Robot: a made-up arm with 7 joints. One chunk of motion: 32 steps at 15 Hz.
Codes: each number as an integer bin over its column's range. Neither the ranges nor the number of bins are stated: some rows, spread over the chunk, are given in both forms.
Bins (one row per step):
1: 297 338 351 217 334 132 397
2: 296 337 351 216 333 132 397
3: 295 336 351 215 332 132 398
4: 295 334 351 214 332 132 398
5: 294 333 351 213 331 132 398
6: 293 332 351 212 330 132 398
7: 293 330 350 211 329 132 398
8: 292 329 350 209 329 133 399
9: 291 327 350 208 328 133 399
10: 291 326 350 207 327 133 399
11: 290 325 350 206 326 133 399
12: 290 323 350 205 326 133 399
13: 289 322 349 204 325 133 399
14: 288 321 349 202 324 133 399
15: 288 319 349 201 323 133 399
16: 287 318 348 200 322 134 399
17: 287 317 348 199 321 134 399
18: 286 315 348 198 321 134 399
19: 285 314 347 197 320 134 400
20: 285 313 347 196 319 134 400
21: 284 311 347 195 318 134 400
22: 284 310 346 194 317 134 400
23: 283 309 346 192 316 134 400
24: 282 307 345 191 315 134 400
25: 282 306 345 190 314 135 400
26: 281 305 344 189 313 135 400
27: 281 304 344 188 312 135 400
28: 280 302 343 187 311 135 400
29: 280 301 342 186 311 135 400
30: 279 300 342 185 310 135 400
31: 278 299 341 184 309 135 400
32: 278 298 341 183 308 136 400
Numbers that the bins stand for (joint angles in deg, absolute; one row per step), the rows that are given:
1: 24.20 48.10 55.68 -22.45 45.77 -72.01 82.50
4: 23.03 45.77 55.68 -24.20 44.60 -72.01 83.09
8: 21.28 42.85 55.10 -27.11 42.85 -71.42 83.67
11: 20.12 40.52 55.10 -28.86 41.11 -71.42 83.67
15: 18.95 37.02 54.52 -31.78 39.36 -71.42 83.67
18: 17.78 34.69 53.93 -33.53 38.19 -70.84 83.67
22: 16.62 31.78 52.77 -35.86 35.86 -70.84 84.25
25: 15.45 29.44 52.18 -38.19 34.11 -70.26 84.25
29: 14.28 26.53 50.43 -40.52 32.36 -70.26 84.25
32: 13.12 24.78 49.85 -42.27 30.61 -69.67 84.25
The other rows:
2: 23.61 47.52 55.68 -23.03 45.19 -72.01 82.50
3: 23.03 46.94 55.68 -23.61 44.60 -72.01 83.09
5: 22.45 45.19 55.68 -24.78 44.02 -72.01 83.09
6: 21.86 44.60 55.68 -25.36 43.44 -72.01 83.09
7: 21.86 43.44 55.10 -25.95 42.85 -72.01 83.09
9: 20.70 41.69 55.10 -27.70 42.27 -71.42 83.67
10: 20.70 41.11 55.10 -28.28 41.69 -71.42 83.67
12: 20.12 39.36 55.10 -29.44 41.11 -71.42 83.67
13: 19.53 38.77 54.52 -30.03 40.52 -71.42 83.67
14: 18.95 38.19 54.52 -31.19 39.94 -71.42 83.67
16: 18.37 36.44 53.93 -32.36 38.77 -70.84 83.67
17: 18.37 35.86 53.93 -32.94 38.19 -70.84 83.67
19: 17.20 34.11 53.35 -34.11 37.61 -70.84 84.25
20: 17.20 33.53 53.35 -34.69 37.02 -70.84 84.25
21: 16.62 32.36 53.35 -35.27 36.44 -70.84 84.25
23: 16.03 31.19 52.77 -37.02 35.27 -70.84 84.25
24: 15.45 30.03 52.18 -37.61 34.69 -70.84 84.25
26: 14.87 28.86 51.60 -38.77 33.53 -70.26 84.25
27: 14.87 28.28 51.60 -39.36 32.94 -70.26 84.25
28: 14.28 27.11 51.02 -39.94 32.36 -70.26 84.25
30: 13.70 25.95 50.43 -41.11 31.78 -70.26 84.25
31: 13.12 25.36 49.85 -41.69 31.19 -70.26 84.25

